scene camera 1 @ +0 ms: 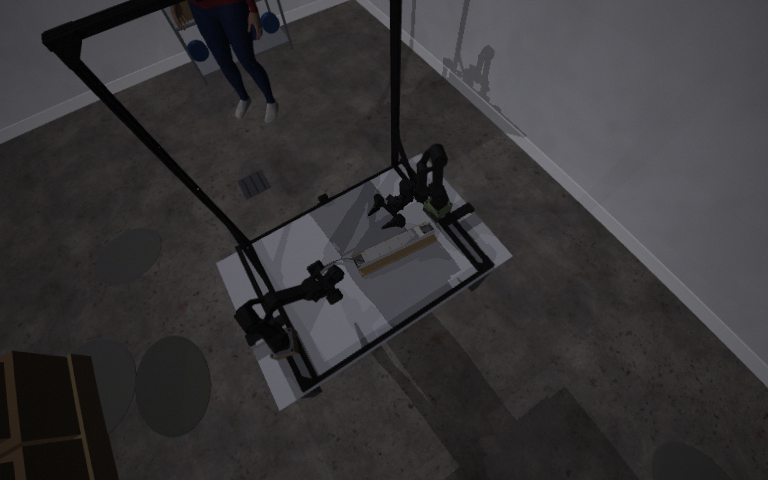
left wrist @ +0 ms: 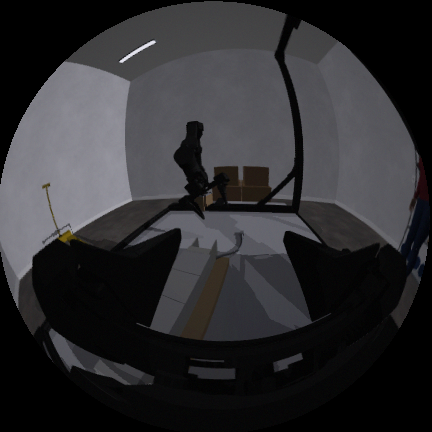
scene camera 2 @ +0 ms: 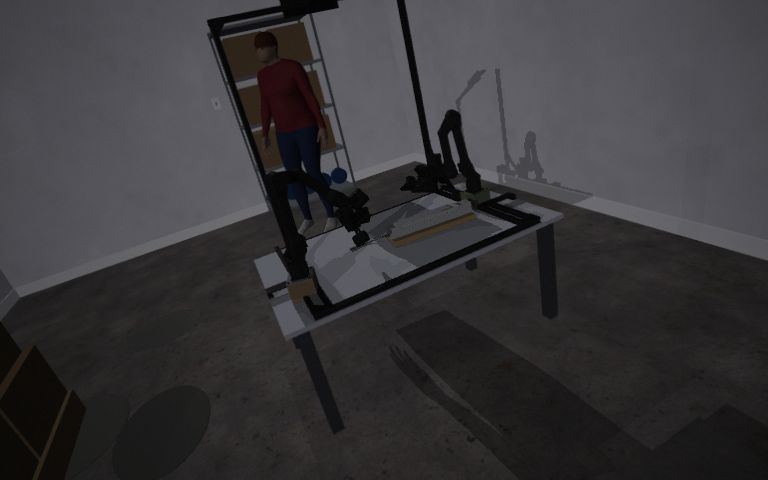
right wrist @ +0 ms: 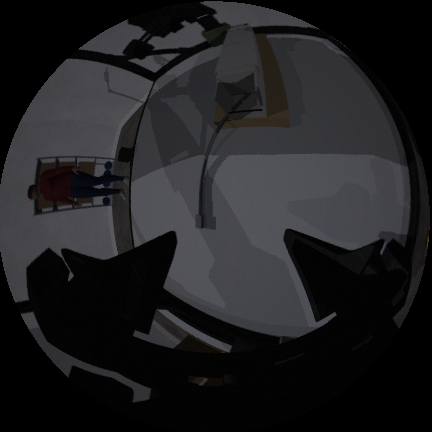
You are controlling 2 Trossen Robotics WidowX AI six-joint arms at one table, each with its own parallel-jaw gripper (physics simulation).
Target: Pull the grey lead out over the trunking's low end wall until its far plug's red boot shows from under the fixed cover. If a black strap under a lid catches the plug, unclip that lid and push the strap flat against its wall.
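Frame: origin at the left arm's base, x right, y ahead, z up, level; millimetres.
Seen in the pictures: left gripper, fingertip midpoint: [scene camera 1: 374,222] [left wrist: 234,235] [scene camera 2: 405,190]; right gripper, fingertip midpoint: [left wrist: 215,212] [right wrist: 232,235]; left arm's base, link origin: [scene camera 1: 438,203] [scene camera 2: 474,190]; right arm's base, link origin: [scene camera 1: 280,342] [scene camera 2: 300,275].
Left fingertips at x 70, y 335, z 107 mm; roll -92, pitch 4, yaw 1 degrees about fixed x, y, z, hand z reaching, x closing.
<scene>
Offsets run from my left fingertips to a thing's top centre. "spot": to the spot under its first point. Level surfaces: height alone.
The pale trunking [scene camera 1: 390,249] [scene camera 2: 433,219] [left wrist: 185,272] [right wrist: 237,55] lies on a wooden base [scene camera 1: 402,256] [left wrist: 207,300] [right wrist: 275,80], its lids shut as far as shows. The grey lead @[spot: dz -168, dx +25, dy +194 mm] [left wrist: 235,248] [right wrist: 201,190] comes out over the end nearer the right arm and curves across the table to a small grey plug @[dz -173, dx +53, dy +302 mm] [right wrist: 200,221]. No red boot can be made out; the channel inside is dark. My right gripper [scene camera 1: 325,281] [right wrist: 232,235] is open and empty above the table, beyond the plug. My left gripper [scene camera 1: 377,220] [left wrist: 234,235] is open and empty, beside the trunking near its far end.
A black frame @[spot: dz +352, dx +276, dy -345 mm] [scene camera 1: 394,84] [scene camera 2: 413,84] rises around the table @[dz -182 mm] [scene camera 1: 226,271] [scene camera 2: 283,319]. The left arm's green base mount [scene camera 1: 437,207] [scene camera 2: 474,196] stands close to the trunking's far end. A person [scene camera 1: 226,45] [scene camera 2: 286,96] stands behind the table.
</scene>
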